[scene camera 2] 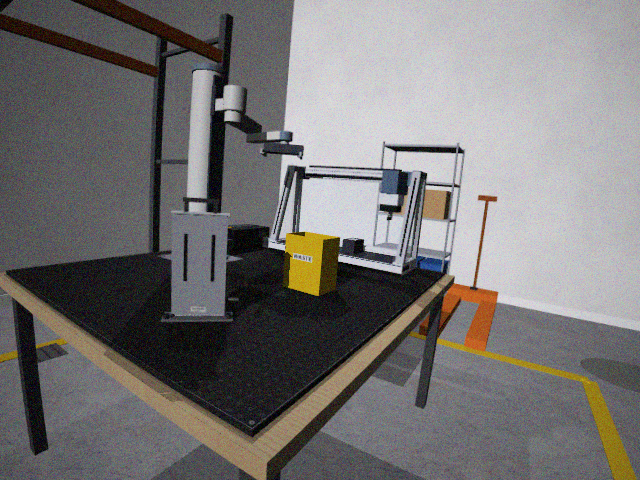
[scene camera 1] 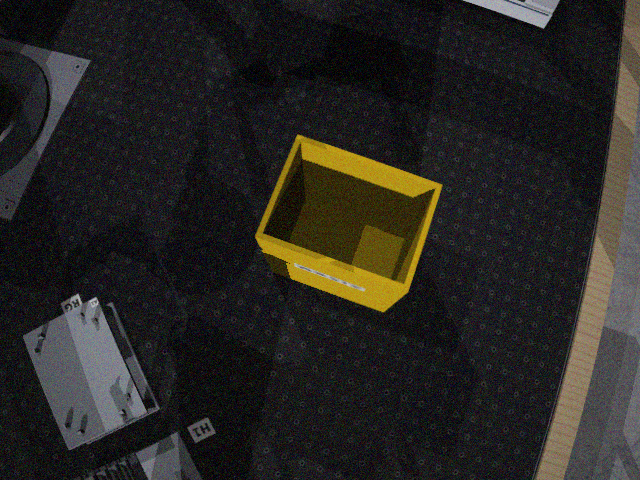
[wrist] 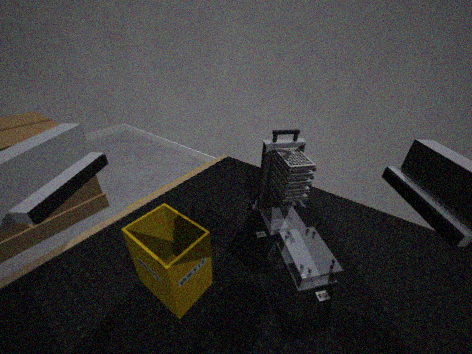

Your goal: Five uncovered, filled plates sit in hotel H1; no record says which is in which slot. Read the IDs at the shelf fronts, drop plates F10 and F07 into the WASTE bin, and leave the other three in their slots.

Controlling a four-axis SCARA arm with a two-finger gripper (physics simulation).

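Places are measured from the arm's base along level axes (x ahead, y up, z right), in metres.
Pixels of known places: gripper, fingertip midpoint: (scene camera 2: pixel 280 152) (wrist: pixel 244 150).
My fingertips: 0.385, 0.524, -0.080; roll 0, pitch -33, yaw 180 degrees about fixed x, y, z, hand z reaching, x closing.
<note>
Behind a point stands the place of what it marks, as x, y, z.
My gripper (scene camera 2: pixel 282 153) {0.385, 0.524, -0.080} (wrist: pixel 244 150) {0.385, 0.524, -0.080} is open and empty, high above the table. In the wrist view its fingers stand wide at the left and right. Hotel H1 (scene camera 2: pixel 199 268) {0.591, 0.150, 0.492} stands near the table's corner; scene camera 2 shows its grey back panel. In the wrist view a stack of plates (wrist: pixel 296 175) {0.486, 0.249, 0.375} sits in its slots, below and between the fingers in the picture, well apart from them. The plate IDs are too small and dark to read. The yellow WASTE bin (scene camera 1: pixel 336 281) {0.654, 0.131, 0.086} (scene camera 2: pixel 310 268) {0.682, 0.104, 0.085} (wrist: pixel 192 287) {0.566, 0.083, 0.016} stands upright and open; no plate shows inside it in scene camera 1.
A clear-topped stand (scene camera 1: pixel 85 369) {0.387, 0.073, 0.293} (wrist: pixel 310 255) {0.372, 0.073, 0.282} with upright pins, beside an RG label (scene camera 1: pixel 72 304) {0.306, 0.013, 0.226} (wrist: pixel 323 295) {0.305, 0.013, 0.230}, stands next to the hotel. An H1 label (scene camera 1: pixel 201 429) {0.547, 0.013, 0.317} (wrist: pixel 261 234) {0.545, 0.013, 0.318} lies nearby. A gantry machine (scene camera 2: pixel 351 173) {0.456, 0.485, -0.623} and the arm's column (scene camera 2: pixel 202 139) {0.047, 0.563, 0.058} rise behind.
</note>
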